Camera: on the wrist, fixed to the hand. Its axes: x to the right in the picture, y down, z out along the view.
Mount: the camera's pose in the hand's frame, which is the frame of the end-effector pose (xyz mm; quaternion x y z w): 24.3 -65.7 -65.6 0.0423 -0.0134 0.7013 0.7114
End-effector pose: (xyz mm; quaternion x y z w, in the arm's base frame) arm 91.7 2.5 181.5 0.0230 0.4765 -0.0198 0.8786
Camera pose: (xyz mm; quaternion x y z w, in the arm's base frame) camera 46.3 -59.5 124.0 0.3875 0.3103 0.5817 0.6444
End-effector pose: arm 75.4 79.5 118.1 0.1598 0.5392 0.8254 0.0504
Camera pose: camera 25.7 55.5 39.5 -0.5050 -0.3058 -0.5976 0.5425
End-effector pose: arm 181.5 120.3 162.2 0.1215 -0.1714 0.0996 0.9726
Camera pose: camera 239.6 79.3 97.8 0.0087 -0.2160 0.7586 0.6147
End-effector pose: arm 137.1 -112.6 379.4 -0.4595 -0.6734 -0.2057 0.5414
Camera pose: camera 117.4 -186.2 437.8 -0.7790 -0.1728 0.2680 0.5398
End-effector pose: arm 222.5 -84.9 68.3 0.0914 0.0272 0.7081 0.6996
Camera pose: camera 276.2 -53.6 -4.8 -0.1232 0.0242 -0.9921 0.0024
